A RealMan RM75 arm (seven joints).
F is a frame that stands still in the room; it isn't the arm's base.
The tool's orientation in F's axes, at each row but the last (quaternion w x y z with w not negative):
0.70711 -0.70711 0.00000 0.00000
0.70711 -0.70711 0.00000 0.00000
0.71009 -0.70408 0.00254 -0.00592
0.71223 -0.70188 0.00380 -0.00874
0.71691 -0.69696 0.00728 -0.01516
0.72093 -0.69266 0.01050 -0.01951
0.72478 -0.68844 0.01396 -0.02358
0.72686 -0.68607 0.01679 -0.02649
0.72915 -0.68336 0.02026 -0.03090
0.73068 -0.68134 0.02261 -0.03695
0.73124 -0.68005 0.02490 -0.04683
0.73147 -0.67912 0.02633 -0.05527
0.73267 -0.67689 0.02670 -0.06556
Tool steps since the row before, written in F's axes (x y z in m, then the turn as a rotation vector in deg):
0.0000 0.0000 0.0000 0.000 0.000 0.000
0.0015 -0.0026 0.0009 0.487 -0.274 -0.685
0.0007 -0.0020 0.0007 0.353 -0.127 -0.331
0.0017 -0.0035 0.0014 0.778 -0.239 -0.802
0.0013 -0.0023 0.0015 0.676 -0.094 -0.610
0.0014 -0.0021 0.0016 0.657 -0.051 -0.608
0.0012 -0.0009 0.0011 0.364 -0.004 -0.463
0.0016 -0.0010 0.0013 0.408 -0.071 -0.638
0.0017 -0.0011 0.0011 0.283 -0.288 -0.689
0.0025 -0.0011 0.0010 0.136 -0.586 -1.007
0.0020 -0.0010 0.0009 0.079 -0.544 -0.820
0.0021 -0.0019 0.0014 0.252 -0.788 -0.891
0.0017 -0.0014 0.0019 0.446 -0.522 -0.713
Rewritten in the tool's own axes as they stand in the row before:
0.0000 0.0000 0.0000 0.000 0.000 0.000
0.0015 -0.0009 -0.0026 0.487 0.685 -0.274
0.0007 -0.0007 -0.0020 0.353 0.332 -0.126
0.0018 -0.0014 -0.0034 0.777 0.804 -0.237
0.0014 -0.0015 -0.0022 0.672 0.615 -0.090
0.0015 -0.0017 -0.0020 0.651 0.614 -0.048
0.0013 -0.0011 -0.0008 0.358 0.468 -0.009
0.0017 -0.0013 -0.0008 0.404 0.639 -0.083
0.0018 -0.0011 -0.0009 0.294 0.674 -0.311
0.0026 -0.0010 -0.0008 0.168 0.967 -0.642
0.0021 -0.0009 -0.0007 0.112 0.782 -0.592
0.0024 -0.0014 -0.0015 0.309 0.843 -0.820
0.0020 -0.0019 -0.0010 0.475 0.697 -0.518

